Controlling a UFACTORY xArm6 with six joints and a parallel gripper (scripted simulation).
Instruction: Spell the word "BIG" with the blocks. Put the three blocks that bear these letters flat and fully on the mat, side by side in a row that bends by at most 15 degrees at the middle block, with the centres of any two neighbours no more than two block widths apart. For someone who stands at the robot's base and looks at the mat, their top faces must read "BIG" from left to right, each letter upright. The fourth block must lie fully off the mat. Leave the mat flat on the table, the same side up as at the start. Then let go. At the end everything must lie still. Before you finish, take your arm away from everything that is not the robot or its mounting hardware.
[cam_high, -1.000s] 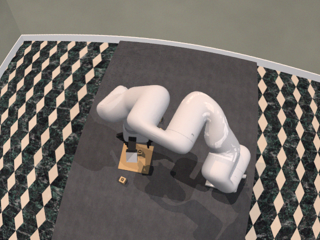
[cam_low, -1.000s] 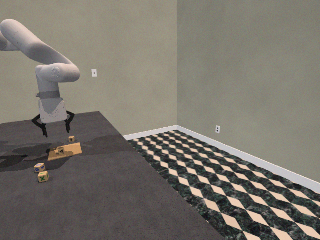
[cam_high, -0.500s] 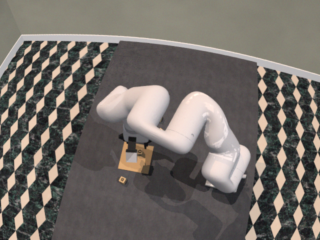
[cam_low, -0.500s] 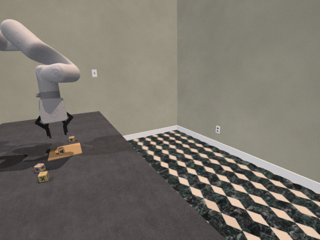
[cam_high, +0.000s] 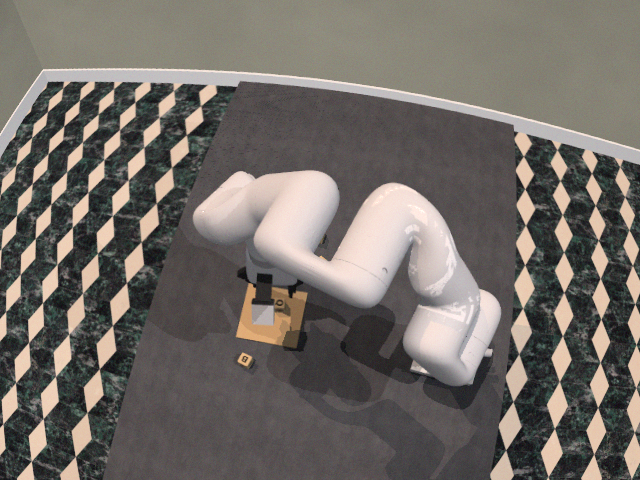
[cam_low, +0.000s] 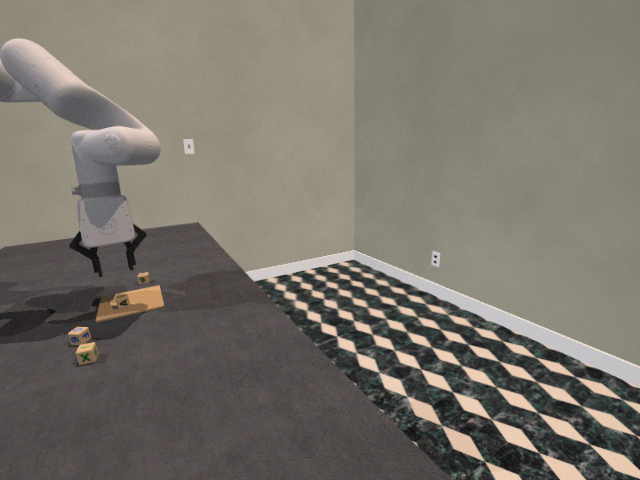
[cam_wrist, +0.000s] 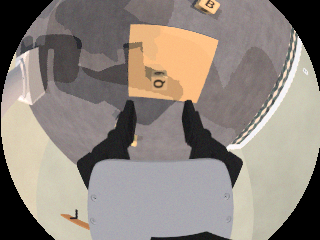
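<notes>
My gripper is now 2 cm short of the tan mat, 2 cm to the right of it and 10 cm above it. Round my hand: B block: 5 cm ahead, 15 cm to the left, 9 cm below; then G block: 7 cm behind, 12 cm to the right, 9 cm below.
</notes>
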